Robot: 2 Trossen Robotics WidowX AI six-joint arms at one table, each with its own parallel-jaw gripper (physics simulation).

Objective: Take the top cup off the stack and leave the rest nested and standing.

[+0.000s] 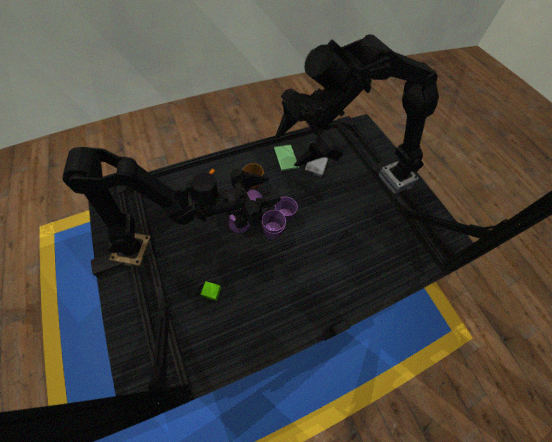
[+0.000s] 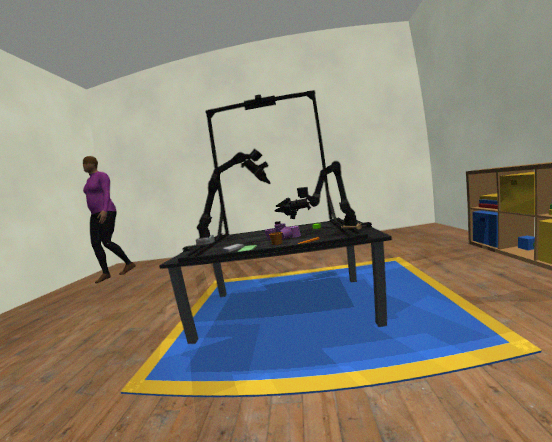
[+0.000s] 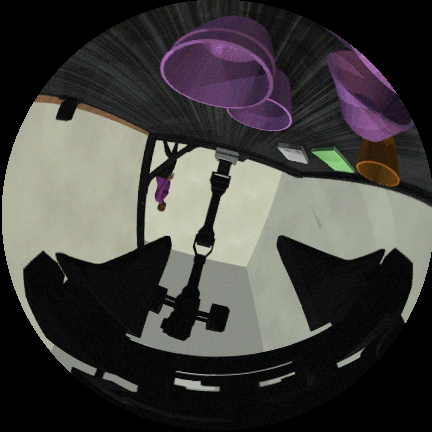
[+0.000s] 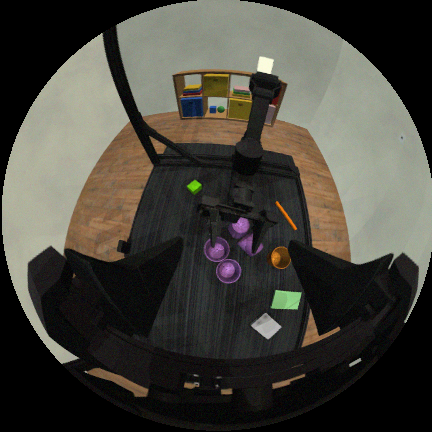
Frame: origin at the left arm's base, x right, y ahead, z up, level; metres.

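Seen in the pictures: left gripper, fingertip midpoint: (image 1: 274,188) (image 2: 275,208) (image 3: 224,241) (image 4: 233,250); right gripper, fingertip midpoint: (image 1: 285,150) (image 2: 270,183) (image 3: 183,317) (image 4: 237,244); left arm's base, link origin: (image 1: 130,247) (image 2: 351,224); right arm's base, link origin: (image 1: 400,172) (image 2: 204,237) (image 3: 225,160).
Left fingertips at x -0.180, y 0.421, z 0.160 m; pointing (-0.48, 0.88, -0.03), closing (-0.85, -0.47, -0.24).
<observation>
Offsets run from my left fingertips to a thing's middle.
Two nested purple cups {dx +0.034, dy +0.012, dz -0.141 m} (image 1: 273,223) (image 3: 217,72) (image 4: 216,249) stand upright. A single purple cup {dx -0.027, dy +0.040, dz -0.158 m} (image 1: 287,206) (image 3: 272,112) (image 4: 228,271) stands beside them. Another purple cup {dx -0.043, dy -0.074, dz -0.159 m} (image 1: 254,195) (image 4: 249,244) lies tipped, and a further purple cup {dx +0.024, dy -0.100, dz -0.160 m} (image 1: 239,224) (image 4: 240,226) is partly hidden by the left arm. My left gripper (image 1: 272,190) (image 2: 276,207) (image 3: 224,241) is open and empty, above the cups. My right gripper (image 1: 287,150) (image 2: 269,182) (image 4: 237,244) is open and empty, high above the table, away from the cups.
An orange cup {dx -0.151, dy -0.094, dz -0.158 m} (image 1: 253,170) (image 2: 275,238) (image 4: 280,257) stands near the purple cups. A green sheet {dx -0.292, dy +0.016, dz -0.184 m} (image 1: 285,157) (image 4: 286,300) and a grey-white flat piece {dx -0.282, dy +0.137, dz -0.182 m} (image 1: 316,166) (image 4: 266,326) lie nearby. A green block {dx +0.267, dy -0.141, dz -0.175 m} (image 1: 210,290) (image 4: 194,187) and an orange stick {dx -0.115, dy -0.274, dz -0.184 m} (image 4: 286,215) (image 2: 308,241) also lie on the table.
</observation>
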